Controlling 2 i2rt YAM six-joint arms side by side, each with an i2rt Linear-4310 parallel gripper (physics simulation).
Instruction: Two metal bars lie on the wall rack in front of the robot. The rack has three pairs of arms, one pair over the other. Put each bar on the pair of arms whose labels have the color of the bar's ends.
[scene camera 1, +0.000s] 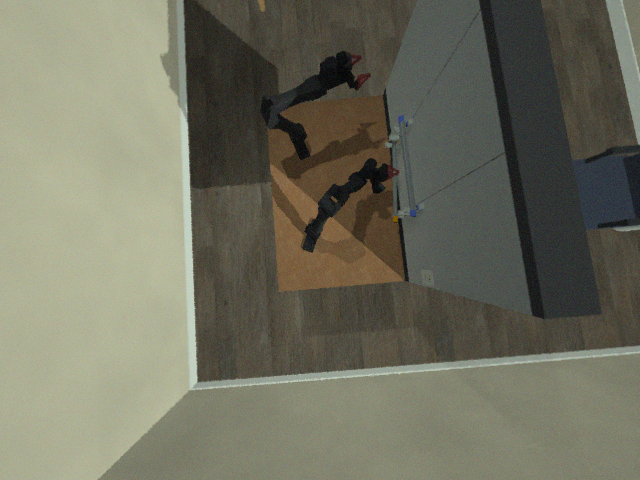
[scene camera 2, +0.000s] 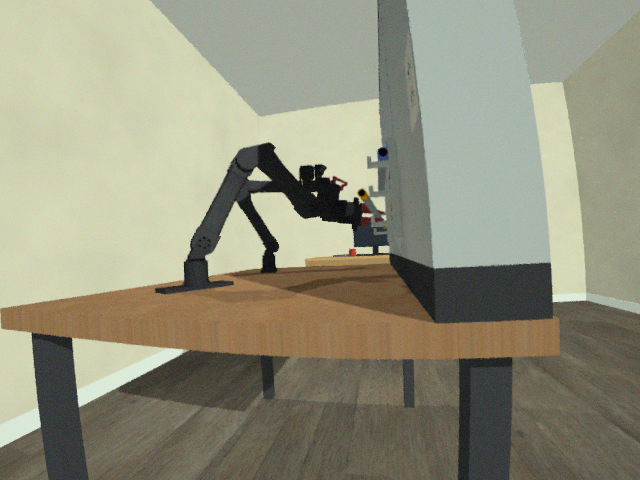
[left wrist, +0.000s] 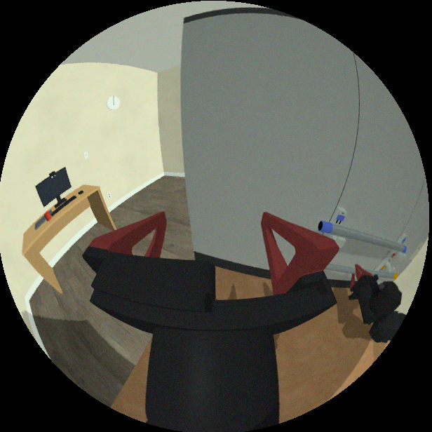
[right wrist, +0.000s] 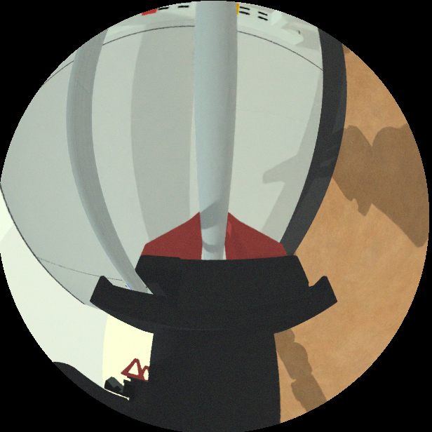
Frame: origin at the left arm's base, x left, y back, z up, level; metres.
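Seen in the pictures: left gripper, fingertip midpoint: (scene camera 1: 366, 66) (scene camera 2: 345, 186); right gripper, fingertip midpoint: (scene camera 1: 398, 172) (scene camera 2: 384, 216); left arm's base at its link origin: (scene camera 1: 299, 144) (scene camera 2: 269, 271); right arm's base at its link origin: (scene camera 1: 312, 235) (scene camera 2: 197, 288).
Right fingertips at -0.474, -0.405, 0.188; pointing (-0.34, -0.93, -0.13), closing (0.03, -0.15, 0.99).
Observation:
Pixels of each thing's top centre, then the offset from my right fingertips to it, as dx, dy, dz.
- blue-ended bar at its top centre: (scene camera 2: 381, 174) (scene camera 1: 408, 164) -0.013, +0.004, +0.135
- wall rack at its top centre: (scene camera 2: 379, 139) (scene camera 1: 416, 206) -0.215, +0.077, +0.170
The blue-ended bar (scene camera 1: 407, 166) (scene camera 2: 382, 152) (left wrist: 365, 237) (right wrist: 79, 110) lies on the top pair of arms of the wall rack (scene camera 2: 370, 162) (left wrist: 342, 212), by the blue labels. My right gripper (scene camera 1: 393, 171) (scene camera 2: 373, 214) (right wrist: 213, 216) is shut on the grey middle of the yellow-ended bar (scene camera 1: 395, 198) (scene camera 2: 362, 193) (left wrist: 345, 269) (right wrist: 215, 125). This bar tilts: in scene camera 2 its near end is higher and out from the wall, its far end lower, by the low rack arms. Contact there is unclear. My left gripper (scene camera 1: 364, 67) (scene camera 2: 341, 182) (left wrist: 213, 216) is open and empty, away from the rack.
The grey wall (scene camera 1: 454, 129) (scene camera 2: 480, 155) (left wrist: 265, 125) stands on the wooden table (scene camera 1: 320, 273) (scene camera 2: 258, 330). A red label (right wrist: 149, 12) marks the middle pair of arms. A desk (left wrist: 90, 192) with a monitor (left wrist: 53, 186) stands beyond the table.

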